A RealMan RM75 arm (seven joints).
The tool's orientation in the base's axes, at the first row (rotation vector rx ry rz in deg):
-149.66, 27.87, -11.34
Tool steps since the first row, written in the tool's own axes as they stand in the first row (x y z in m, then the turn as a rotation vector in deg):
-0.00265, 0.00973, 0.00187, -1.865, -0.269, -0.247
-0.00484, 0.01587, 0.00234, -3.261, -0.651, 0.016
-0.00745, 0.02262, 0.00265, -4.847, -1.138, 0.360
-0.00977, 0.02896, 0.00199, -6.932, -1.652, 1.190
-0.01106, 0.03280, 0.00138, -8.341, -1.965, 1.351
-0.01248, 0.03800, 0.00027, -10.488, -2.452, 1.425
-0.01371, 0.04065, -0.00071, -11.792, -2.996, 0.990
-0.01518, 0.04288, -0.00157, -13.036, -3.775, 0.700
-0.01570, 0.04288, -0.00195, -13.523, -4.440, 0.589
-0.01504, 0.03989, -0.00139, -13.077, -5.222, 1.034
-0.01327, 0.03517, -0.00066, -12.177, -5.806, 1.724
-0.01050, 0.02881, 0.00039, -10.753, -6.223, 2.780
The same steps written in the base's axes. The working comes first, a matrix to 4 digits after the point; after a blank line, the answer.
The tool's axes in the first row as the columns of a matrix, in the base's axes (used below as rounded here):
0.9266, -0.3039, 0.2214
-0.3721, -0.8253, 0.4247
0.0537, -0.4760, -0.8778

-0.00500, -0.00625, -0.00642, -1.701, 0.811, 0.245
-0.00879, -0.01030, -0.00987, -2.820, 1.757, 0.121
-0.01319, -0.01477, -0.01349, -4.066, 2.896, -0.035
-0.01741, -0.01942, -0.01606, -5.658, 4.448, -0.630
-0.01991, -0.02237, -0.01742, -6.832, 5.299, -0.698
-0.02305, -0.02660, -0.01900, -8.658, 6.531, -0.647
-0.02521, -0.02875, -0.01946, -9.797, 7.281, -0.076
-0.02744, -0.03041, -0.01985, -10.777, 8.263, 0.482
-0.02801, -0.03038, -0.01954, -11.051, 8.946, 0.870
-0.02637, -0.02792, -0.01858, -10.301, 9.615, 0.876
-0.02313, -0.02437, -0.01687, -9.137, 10.055, 0.596
-0.01840, -0.01970, -0.01462, -7.457, 10.318, -0.056

